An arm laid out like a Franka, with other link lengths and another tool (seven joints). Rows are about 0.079 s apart.
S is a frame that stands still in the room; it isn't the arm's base.
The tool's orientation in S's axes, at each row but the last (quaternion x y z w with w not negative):
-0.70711 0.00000 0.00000 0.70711
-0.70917 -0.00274 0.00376 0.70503
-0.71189 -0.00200 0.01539 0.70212
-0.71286 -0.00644 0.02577 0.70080
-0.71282 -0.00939 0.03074 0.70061
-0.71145 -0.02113 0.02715 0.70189
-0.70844 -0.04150 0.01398 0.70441
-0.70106 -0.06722 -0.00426 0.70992
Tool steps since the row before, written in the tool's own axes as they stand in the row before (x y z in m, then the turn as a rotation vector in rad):
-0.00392 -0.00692 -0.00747 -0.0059 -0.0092 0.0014
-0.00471 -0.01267 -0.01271 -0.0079 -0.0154 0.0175
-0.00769 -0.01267 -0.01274 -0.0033 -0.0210 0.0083
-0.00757 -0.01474 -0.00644 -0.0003 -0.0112 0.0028
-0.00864 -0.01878 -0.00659 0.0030 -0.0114 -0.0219
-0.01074 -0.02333 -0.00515 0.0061 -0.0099 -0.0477
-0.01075 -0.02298 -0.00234 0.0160 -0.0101 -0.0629
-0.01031 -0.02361 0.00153 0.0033 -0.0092 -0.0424
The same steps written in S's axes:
-0.00392 -0.00747 0.00692 -0.0059 0.0014 0.0092
-0.00457 -0.01268 0.01275 -0.0080 0.0175 0.0153
-0.00713 -0.01275 0.01299 -0.0031 0.0085 0.0209
-0.00687 -0.00651 0.01505 -0.0001 0.0030 0.0112
-0.00769 -0.00673 0.01914 0.0046 -0.0215 0.0117
-0.01018 -0.00555 0.02349 0.0094 -0.0470 0.0105
-0.01142 -0.00308 0.02256 0.0205 -0.0614 0.0112
-0.01272 0.00021 0.02245 0.0061 -0.0421 0.0091

